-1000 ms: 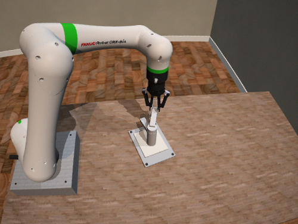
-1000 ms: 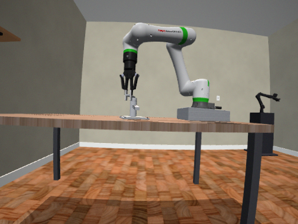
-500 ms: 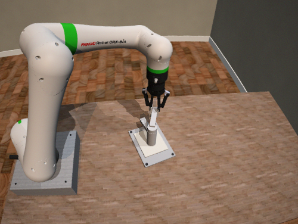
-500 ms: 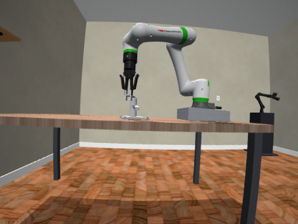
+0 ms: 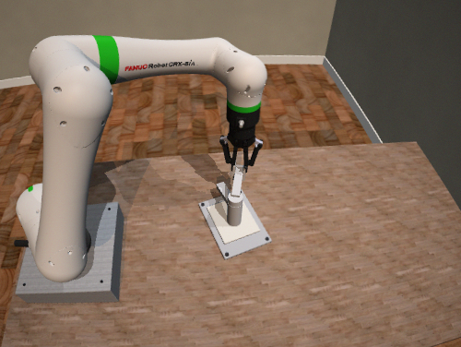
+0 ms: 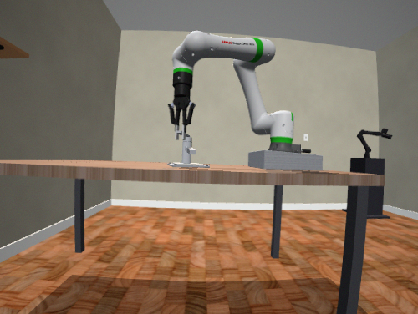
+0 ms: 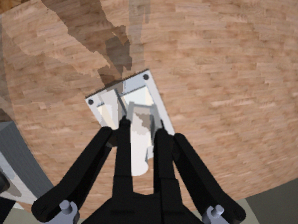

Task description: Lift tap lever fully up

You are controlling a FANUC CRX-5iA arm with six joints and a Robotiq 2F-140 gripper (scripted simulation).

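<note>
My gripper is now 4 cm to the left of the lever and 1 cm past it. From my hand the other things lie so: tap: 7 cm to the right, 6 cm below, 2 cm behind.
</note>
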